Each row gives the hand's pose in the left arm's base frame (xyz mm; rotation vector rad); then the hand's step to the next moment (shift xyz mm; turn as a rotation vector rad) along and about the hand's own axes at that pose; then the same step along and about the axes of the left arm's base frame.
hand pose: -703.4 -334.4 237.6 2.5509 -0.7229 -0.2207
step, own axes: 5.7 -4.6 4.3 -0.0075 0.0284 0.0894
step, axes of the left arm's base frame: 5.7 -1.3 -6.1 -0.0439 -0.0531 -0.0641
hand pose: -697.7 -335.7 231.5 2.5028 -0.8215 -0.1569
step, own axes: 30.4 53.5 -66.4 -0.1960 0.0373 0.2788
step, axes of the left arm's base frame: 13.6 -26.8 85.4 -0.2500 -0.0294 -0.2328
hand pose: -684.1 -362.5 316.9 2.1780 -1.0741 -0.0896
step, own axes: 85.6 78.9 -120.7 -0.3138 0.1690 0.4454
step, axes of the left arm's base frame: 44.8 -27.1 159.3 -0.4733 -0.0919 -0.3049
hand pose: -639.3 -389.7 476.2 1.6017 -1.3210 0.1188
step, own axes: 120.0 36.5 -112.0 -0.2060 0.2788 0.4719
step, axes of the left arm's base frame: 73.8 4.2 151.0 -0.5291 -0.1718 -0.1828
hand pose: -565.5 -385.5 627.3 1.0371 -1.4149 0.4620
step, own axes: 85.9 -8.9 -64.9 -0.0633 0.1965 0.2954
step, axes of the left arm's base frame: 58.7 21.1 88.2 -0.3380 -0.1163 -0.0461
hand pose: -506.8 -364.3 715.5 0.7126 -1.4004 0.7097
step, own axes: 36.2 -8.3 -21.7 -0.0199 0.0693 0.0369
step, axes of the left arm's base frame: 21.4 12.9 35.0 -0.0783 0.0124 -0.0167
